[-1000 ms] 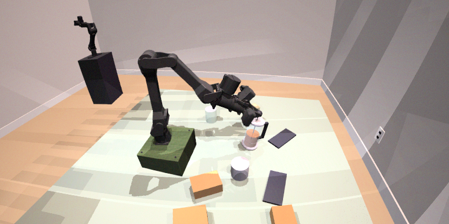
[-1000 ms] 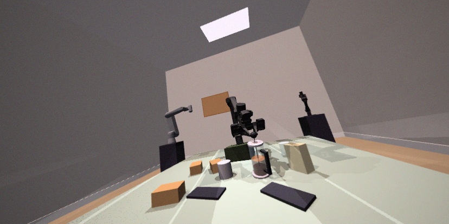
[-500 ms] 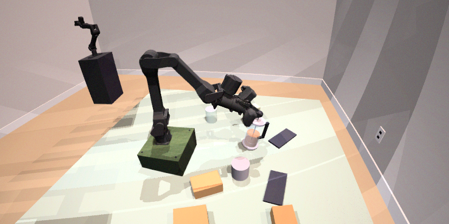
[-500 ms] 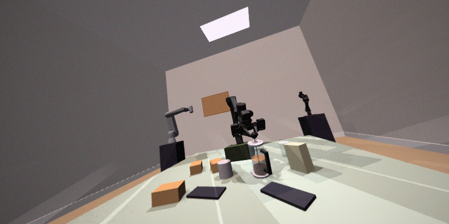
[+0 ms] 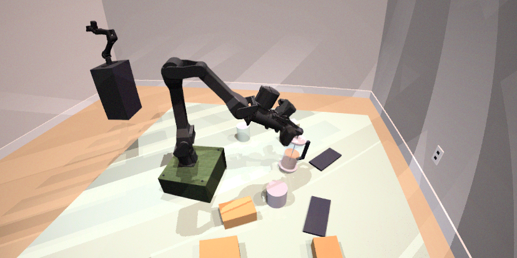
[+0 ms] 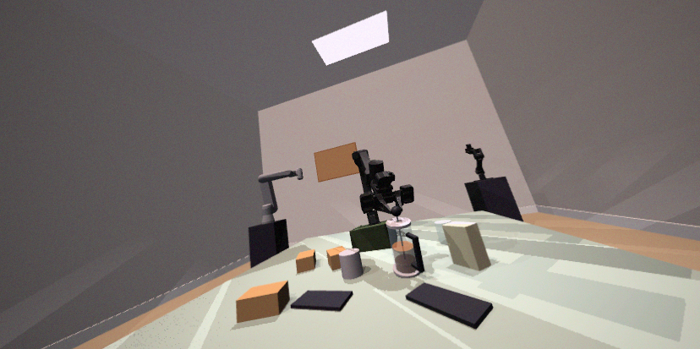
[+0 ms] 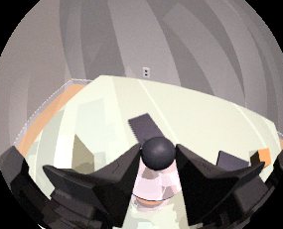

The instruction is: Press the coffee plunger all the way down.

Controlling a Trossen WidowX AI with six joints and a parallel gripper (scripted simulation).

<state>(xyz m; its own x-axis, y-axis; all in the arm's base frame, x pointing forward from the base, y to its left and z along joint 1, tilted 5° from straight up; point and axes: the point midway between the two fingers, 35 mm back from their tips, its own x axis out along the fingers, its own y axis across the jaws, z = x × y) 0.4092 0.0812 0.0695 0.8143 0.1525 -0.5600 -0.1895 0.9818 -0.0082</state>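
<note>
Now: gripper tip 1 cm past the glass coffee press and 9 cm above it. Also, from my gripper tip: grey cylinder (9 cm behind, 18 cm to the right, 15 cm below).
</note>
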